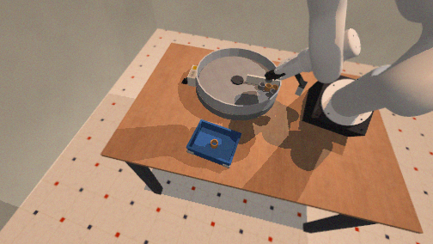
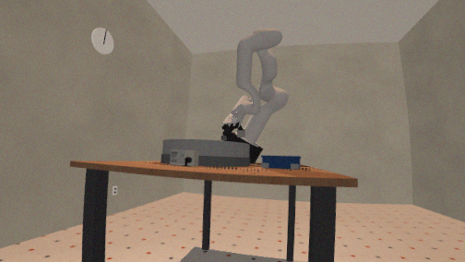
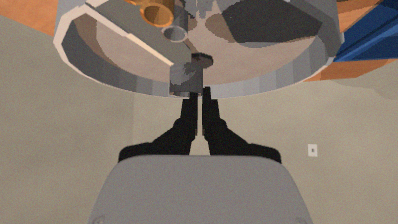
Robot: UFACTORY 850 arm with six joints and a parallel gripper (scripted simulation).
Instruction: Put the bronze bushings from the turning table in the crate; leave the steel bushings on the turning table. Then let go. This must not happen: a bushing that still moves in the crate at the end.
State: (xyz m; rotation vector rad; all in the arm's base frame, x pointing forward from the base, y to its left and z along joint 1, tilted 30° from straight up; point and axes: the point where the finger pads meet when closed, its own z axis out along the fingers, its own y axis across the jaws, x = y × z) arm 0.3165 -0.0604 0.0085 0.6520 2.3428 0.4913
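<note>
My hand is 140 mm short of the grey turning table, 120 mm above it and 50 mm to the left of it. From my hand the other things lie so: blue crate (320 mm to the left, 160 mm ahead, 150 mm below).
</note>
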